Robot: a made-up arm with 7 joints.
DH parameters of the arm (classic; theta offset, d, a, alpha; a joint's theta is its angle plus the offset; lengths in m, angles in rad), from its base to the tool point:
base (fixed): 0 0.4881 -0.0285 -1.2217
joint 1: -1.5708 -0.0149 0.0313 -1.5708
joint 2: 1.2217 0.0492 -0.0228 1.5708
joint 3: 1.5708 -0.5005 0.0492 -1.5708
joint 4: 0 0.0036 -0.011 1.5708
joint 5: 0 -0.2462 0.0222 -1.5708
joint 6: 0 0.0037 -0.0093 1.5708
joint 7: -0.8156 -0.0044 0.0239 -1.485
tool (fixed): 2.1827 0.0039 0 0
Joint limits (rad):
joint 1: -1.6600..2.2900
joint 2: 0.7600..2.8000
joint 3: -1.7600..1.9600
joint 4: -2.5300..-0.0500
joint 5: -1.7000..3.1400
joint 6: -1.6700..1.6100
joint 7: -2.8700..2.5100
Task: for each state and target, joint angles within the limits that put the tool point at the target. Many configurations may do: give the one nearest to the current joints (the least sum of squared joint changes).
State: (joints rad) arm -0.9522 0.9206 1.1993 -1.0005 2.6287 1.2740 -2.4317
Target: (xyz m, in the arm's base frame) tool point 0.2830 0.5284 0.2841
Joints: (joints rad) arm -0.3175 0.7600 0.9427 -1.0882 2.6387 1.3078 -2.4518
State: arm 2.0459 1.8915 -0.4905 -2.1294 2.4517 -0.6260 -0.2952
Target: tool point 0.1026 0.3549 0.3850
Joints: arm 1.3789 2.3133 -0.6129 -2.5300 2.3982 -0.6441 -0.3030
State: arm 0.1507 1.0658 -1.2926 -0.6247 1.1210 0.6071 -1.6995
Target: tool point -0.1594 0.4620 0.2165
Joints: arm 0.4027 1.4630 -1.5885 -1.4642 1.1307 0.6838 -1.6649
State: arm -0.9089 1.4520 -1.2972 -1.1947 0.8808 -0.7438 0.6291
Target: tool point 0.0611 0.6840 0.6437
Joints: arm -0.3801 1.9227 -1.7600 -0.4703 0.8802 -0.6267 0.6110
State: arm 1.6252 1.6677 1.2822 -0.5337 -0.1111 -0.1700 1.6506
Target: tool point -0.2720 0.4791 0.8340
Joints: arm 1.9930 0.9764 1.8356 -1.0830 -0.0991 -0.1943 1.6286
